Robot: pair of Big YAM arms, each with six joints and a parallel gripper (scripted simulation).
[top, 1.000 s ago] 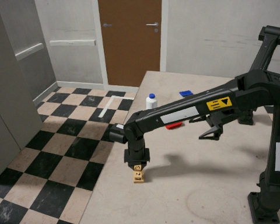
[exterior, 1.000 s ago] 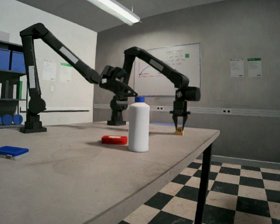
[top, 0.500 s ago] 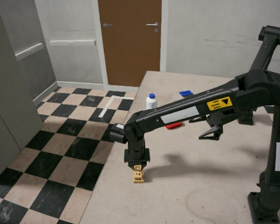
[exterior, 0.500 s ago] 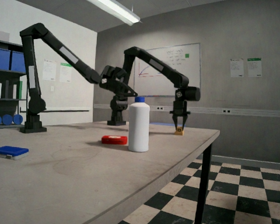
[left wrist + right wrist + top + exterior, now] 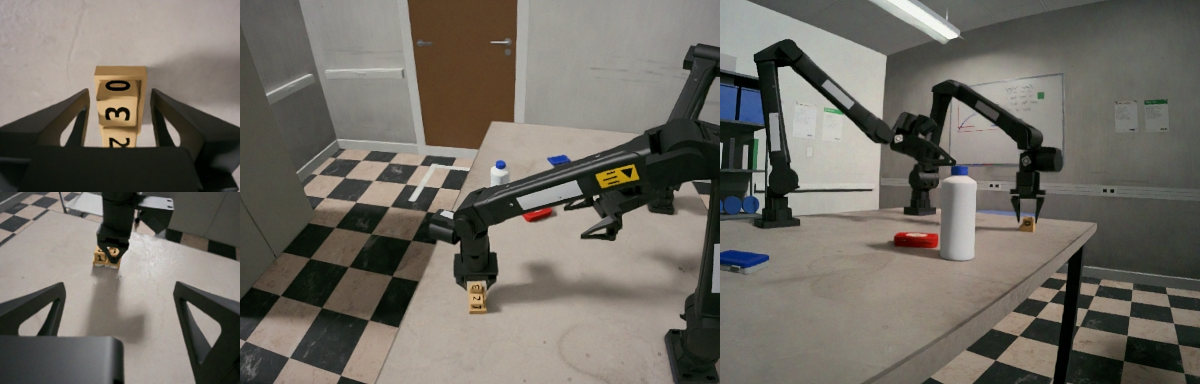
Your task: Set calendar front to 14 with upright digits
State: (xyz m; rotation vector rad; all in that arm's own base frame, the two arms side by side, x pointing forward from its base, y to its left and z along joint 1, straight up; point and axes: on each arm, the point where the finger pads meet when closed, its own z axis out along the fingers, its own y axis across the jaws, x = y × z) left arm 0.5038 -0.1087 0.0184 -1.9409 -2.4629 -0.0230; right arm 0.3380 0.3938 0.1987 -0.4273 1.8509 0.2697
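My left gripper is now 2 cm to the right of the wooden calendar tray, 2 cm above it and 1 cm past it. The rest, counted from my left hand: bottle: 37 cm to the right, 5 cm above, 4 cm ahead; blue flat box: 72 cm to the right, 12 cm behind, 2 cm below; red flat box: 37 cm to the right, 8 cm behind, 2 cm below.
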